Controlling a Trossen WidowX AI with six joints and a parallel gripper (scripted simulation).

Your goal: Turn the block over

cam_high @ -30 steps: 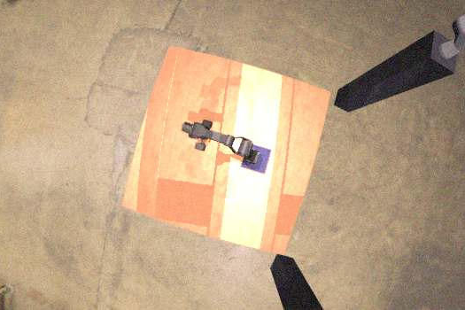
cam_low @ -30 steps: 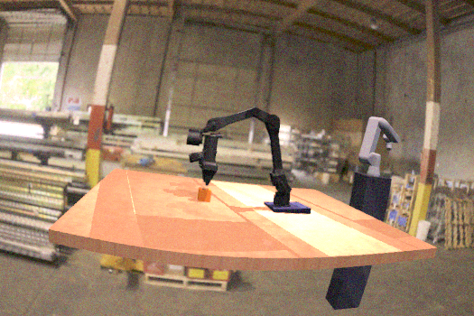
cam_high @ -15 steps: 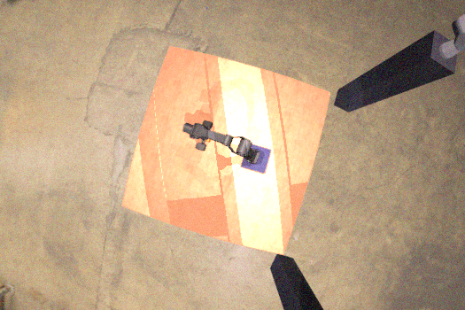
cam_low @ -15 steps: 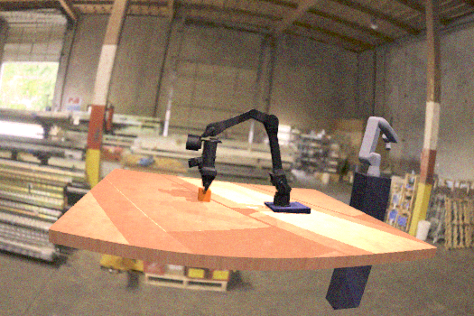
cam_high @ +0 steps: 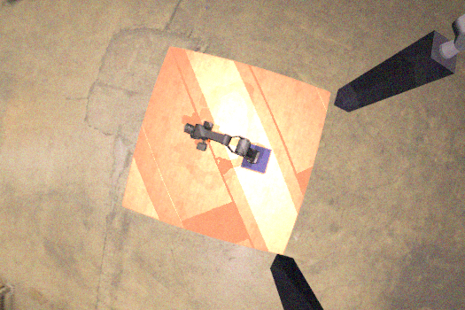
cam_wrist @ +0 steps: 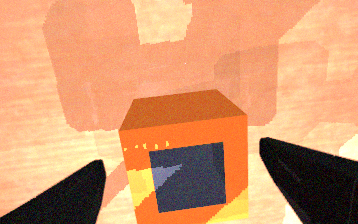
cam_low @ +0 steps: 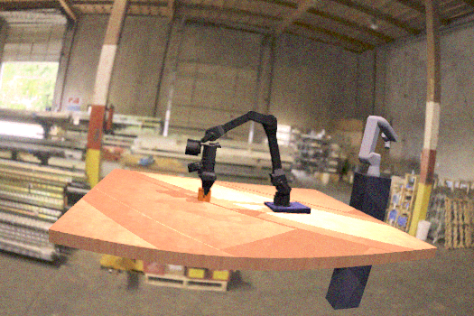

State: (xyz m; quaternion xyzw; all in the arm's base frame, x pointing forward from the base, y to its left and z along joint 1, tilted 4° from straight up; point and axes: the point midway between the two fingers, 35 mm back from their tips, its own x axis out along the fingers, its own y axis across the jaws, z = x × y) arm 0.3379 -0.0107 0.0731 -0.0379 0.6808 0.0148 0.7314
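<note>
Now: gripper tip 1 cm below the orange block.
</note>
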